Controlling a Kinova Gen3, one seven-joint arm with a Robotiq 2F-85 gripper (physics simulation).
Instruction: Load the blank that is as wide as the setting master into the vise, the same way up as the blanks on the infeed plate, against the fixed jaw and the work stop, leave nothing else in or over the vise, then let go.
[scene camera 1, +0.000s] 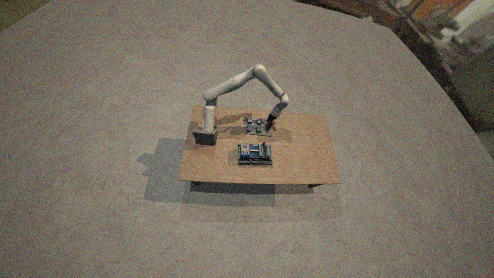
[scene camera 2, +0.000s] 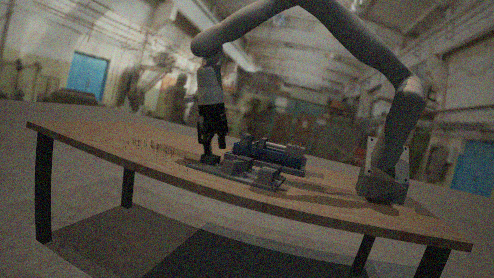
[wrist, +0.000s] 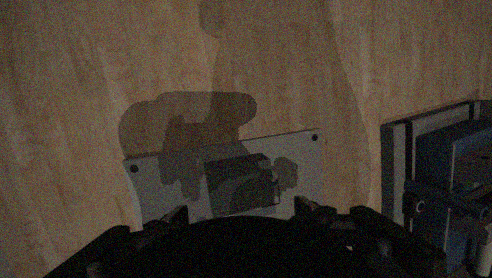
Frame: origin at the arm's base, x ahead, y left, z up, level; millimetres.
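Seen in the pictures: gripper, fingertip midpoint: (scene camera 1: 267, 124) (scene camera 2: 216, 152) (wrist: 241, 213); arm's base at its link origin: (scene camera 1: 208, 130) (scene camera 2: 382, 158).
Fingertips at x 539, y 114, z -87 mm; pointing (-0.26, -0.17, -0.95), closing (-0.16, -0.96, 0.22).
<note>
Offsets run from my fingertips to a thing's top centre. Level surfaces: height alone.
My gripper (scene camera 1: 270, 127) (scene camera 2: 214, 149) (wrist: 241, 213) is open and empty, pointing down low over the outer end of the infeed plate (scene camera 2: 200, 167) (wrist: 305, 155). A dark rectangular blank {14 mm ahead, 7 mm right, 12 mm down} (scene camera 2: 210, 159) (wrist: 242, 187) lies on that plate close below the fingertips; in the wrist view it shows ahead of the gap between the fingers. Two grey blocks {66 mm back, 46 mm left, 1 mm down} (scene camera 2: 237, 165) {163 mm back, 60 mm left, 1 mm down} (scene camera 2: 268, 175) stand farther along the plate. The blue and grey vise {137 mm back, 284 mm right, 54 mm up} (scene camera 1: 255, 154) (scene camera 2: 275, 153) (wrist: 435, 160) stands beside the plate. Which block matches the setting master in width, and what lies between the jaws, I cannot tell.
The wooden table {45 mm down} (scene camera 1: 305, 160) (scene camera 2: 100, 137) (wrist: 280, 65) carries the plate, the vise and the arm's base (scene camera 1: 205, 136) (scene camera 2: 382, 188). The vise's near end rises at the right of the wrist view. The arm's shadow falls across the plate and blank.
</note>
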